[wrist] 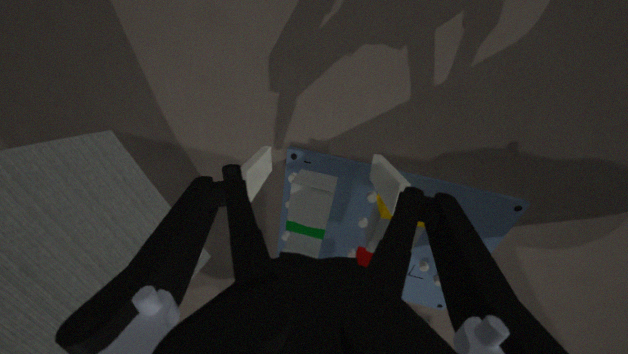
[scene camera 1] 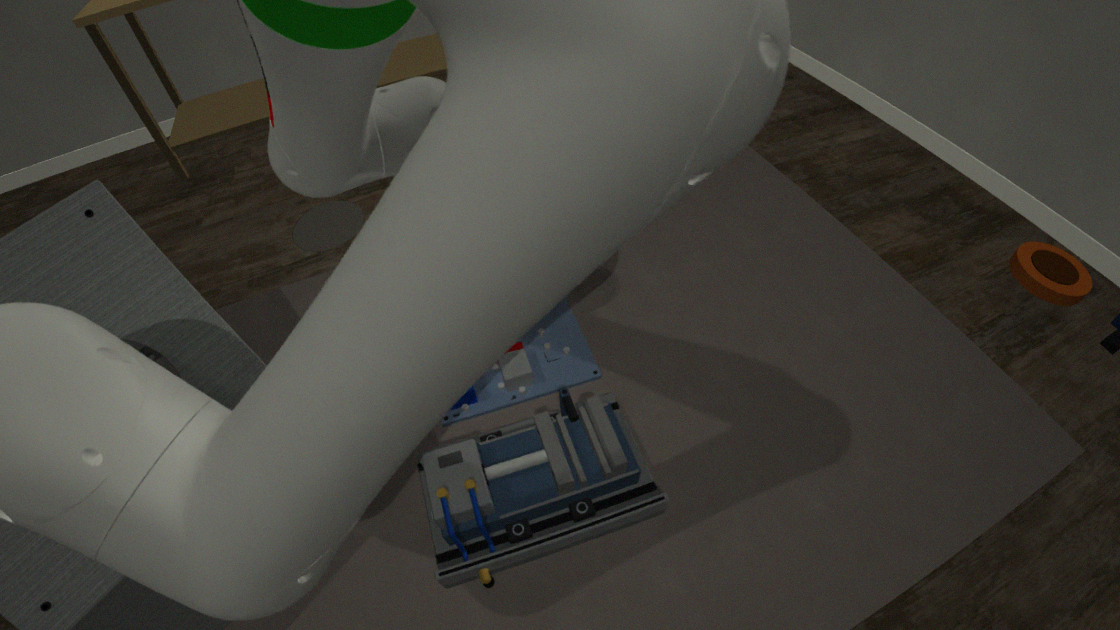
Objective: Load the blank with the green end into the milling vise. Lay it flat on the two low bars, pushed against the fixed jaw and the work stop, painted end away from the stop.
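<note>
The blank with the green band (wrist: 312, 204) lies on the blue plate (wrist: 345, 200) (scene camera 1: 575, 352) in the wrist view, the band near its lower end. My gripper (wrist: 320, 162) is open and empty. Its pale pads show on either side of the blank, the left pad beyond the plate's edge, the right pad near the blank with yellow. The gap in height is hard to tell. In scene camera 1 the arm hides the gripper and the green blank. The milling vise (scene camera 1: 516, 489) stands in front of the plate, with grey jaws and a dark upright piece (scene camera 1: 568, 404) at its back edge.
On the plate are a blank with a red end (scene camera 1: 516, 368) (wrist: 365, 256), a partly hidden blank with yellow (wrist: 383, 207), a blue-ended part (scene camera 1: 465, 398) and small pale pegs. Blue hoses (scene camera 1: 479, 517) rise at the vise's left. A grey brushed table (scene camera 1: 101, 258) (wrist: 90, 210) stands at the left.
</note>
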